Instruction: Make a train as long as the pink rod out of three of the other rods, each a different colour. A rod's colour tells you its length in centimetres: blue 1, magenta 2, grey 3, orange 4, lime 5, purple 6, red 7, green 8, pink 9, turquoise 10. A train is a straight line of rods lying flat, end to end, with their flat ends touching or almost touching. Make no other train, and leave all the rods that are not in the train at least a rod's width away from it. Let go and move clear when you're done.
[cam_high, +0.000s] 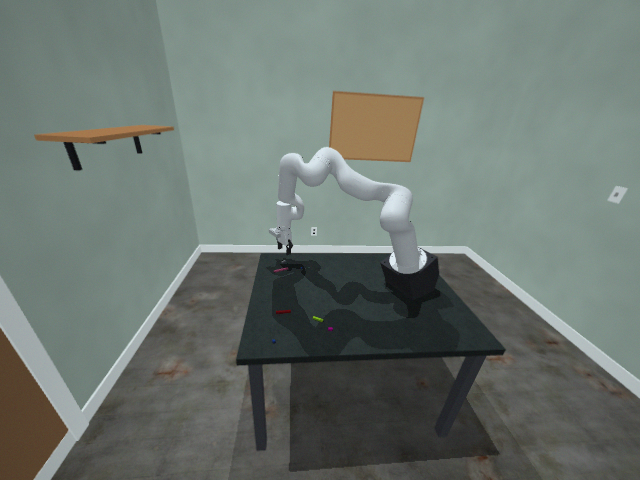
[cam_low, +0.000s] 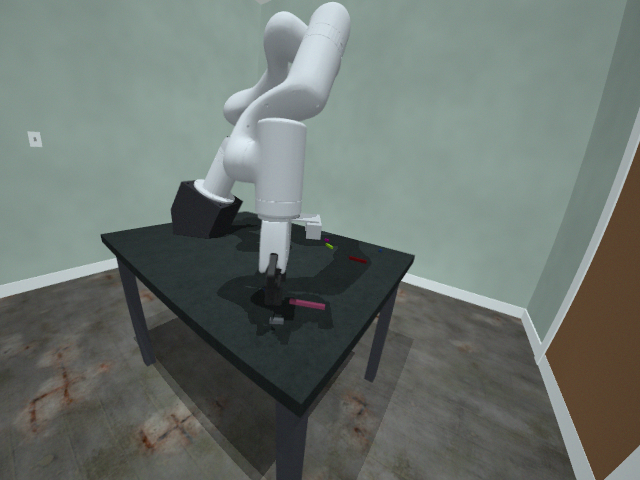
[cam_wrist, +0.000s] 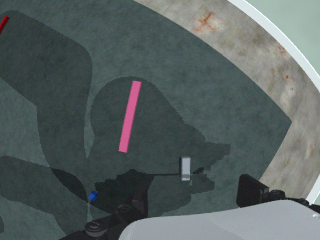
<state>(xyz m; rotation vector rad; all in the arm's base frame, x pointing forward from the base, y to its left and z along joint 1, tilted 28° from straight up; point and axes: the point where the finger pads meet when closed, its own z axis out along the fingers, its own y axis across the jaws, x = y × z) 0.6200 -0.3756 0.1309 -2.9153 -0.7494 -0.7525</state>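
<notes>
Right now the grey rod is 80 mm below my hand. The rest, counted from my hand: red rod (30 mm ahead, 460 mm to the left, 80 mm below); then pink rod (20 mm ahead, 90 mm to the left, 80 mm below); then lime rod (120 mm behind, 530 mm to the left, 80 mm below).
</notes>
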